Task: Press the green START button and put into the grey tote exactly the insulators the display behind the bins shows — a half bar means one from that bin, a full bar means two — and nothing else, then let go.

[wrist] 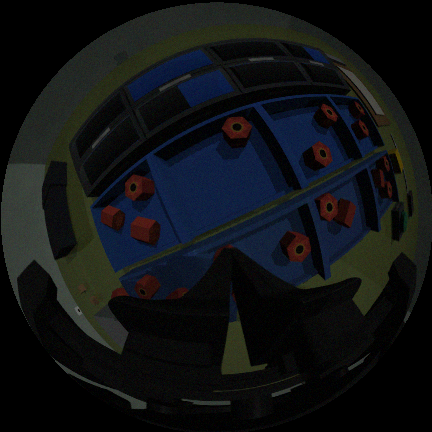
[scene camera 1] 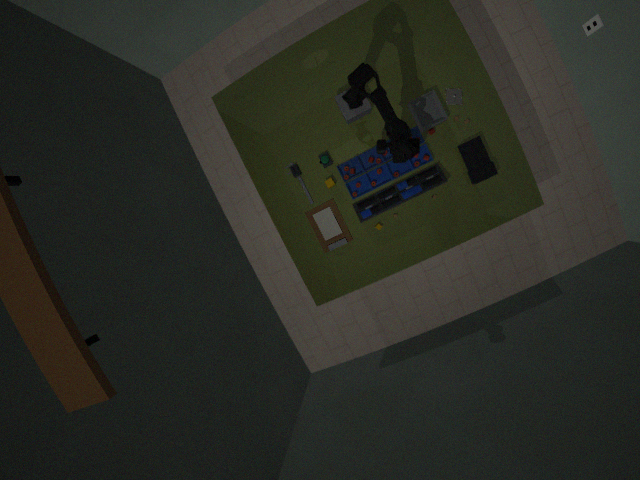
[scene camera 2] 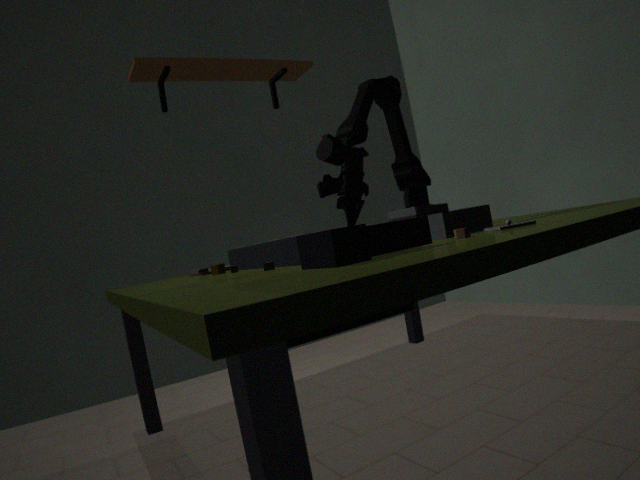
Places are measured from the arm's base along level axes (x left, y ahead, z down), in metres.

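Pixels of known places: gripper, fingertip midpoint: (wrist: 228, 253); arm's base, origin of the base link: (scene camera 1: 354, 101) (scene camera 2: 418, 207).
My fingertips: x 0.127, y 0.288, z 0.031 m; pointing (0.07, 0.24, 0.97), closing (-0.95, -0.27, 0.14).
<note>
Ahead of a thing's pixels: the offset from my fingertips to its top centre. "pt": to the spot under its first point.
My gripper (wrist: 228, 253) (scene camera 2: 352, 224) is shut and empty, its tips low over the blue bins (scene camera 1: 386, 178) (wrist: 215, 185). Red hexagonal insulators @[dx -0.033, dy +0.094, dz +0.023 m] (wrist: 236, 131) @[dx -0.058, dy -0.022, dz +0.023 m] (wrist: 296, 246) @[dx +0.082, dy +0.029, dz +0.024 m] (wrist: 145, 230) lie in the bins; one at the fingertips is partly hidden. The dark display @[pt dx -0.135, dy +0.185, dz +0.007 m] (scene camera 1: 381, 198) (wrist: 267, 75) behind the bins has, in the wrist view, a full blue bar in its far row, a half bar beside it in the near row, and a half bar at the far row's right end. The grey tote @[dx +0.193, dy -0.151, dz -0.001 m] (scene camera 1: 442, 103) is shaded; its contents are unclear. The green START button @[dx -0.345, dy -0.078, dz +0.012 m] (scene camera 1: 324, 159) (wrist: 404, 220) stands beyond the bins' other end.
A red piece @[dx +0.189, dy -0.057, dz +0.030 m] (scene camera 1: 431, 131) lies outside the tote. A black box @[dx +0.358, dy +0.135, dz -0.003 m] (scene camera 1: 478, 160), yellow cubes @[dx -0.356, dy +0.039, dz +0.014 m] (scene camera 1: 330, 181) @[dx -0.185, dy +0.318, dz +0.026 m] (scene camera 1: 378, 226), a long-handled tool @[pt dx -0.487, dy +0.021, dz +0.050 m] (scene camera 1: 305, 187), a brown-framed board @[pt dx -0.495, dy +0.191, dz +0.047 m] (scene camera 1: 313, 219) and a small grey plate @[dx +0.344, dy -0.190, dz +0.037 m] (scene camera 1: 453, 96) lie around the bins. Bin walls rise around the fingers.
</note>
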